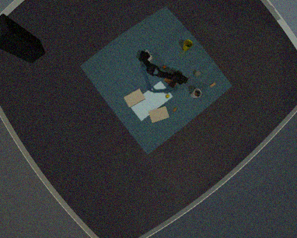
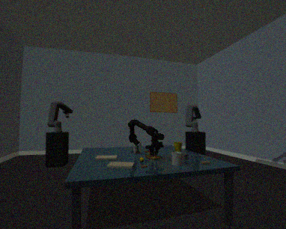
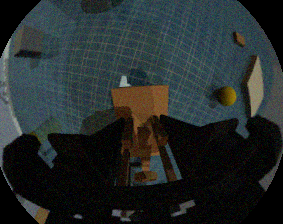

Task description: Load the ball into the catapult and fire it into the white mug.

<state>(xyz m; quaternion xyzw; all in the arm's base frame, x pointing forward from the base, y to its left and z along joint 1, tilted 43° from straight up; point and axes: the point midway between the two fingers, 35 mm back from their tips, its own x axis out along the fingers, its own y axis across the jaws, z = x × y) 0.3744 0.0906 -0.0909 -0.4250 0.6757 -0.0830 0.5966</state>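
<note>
Now: the orange ball 19 cm behind my gripper tip and 2 cm below it. Also, from my gripper tip: orange catapult: 6 cm behind, 2 cm to the right, 2 cm above; then yellow ball: 14 cm to the right, 11 cm ahead, 1 cm below; then white mug: 24 cm ahead, 14 cm to the left.
</note>
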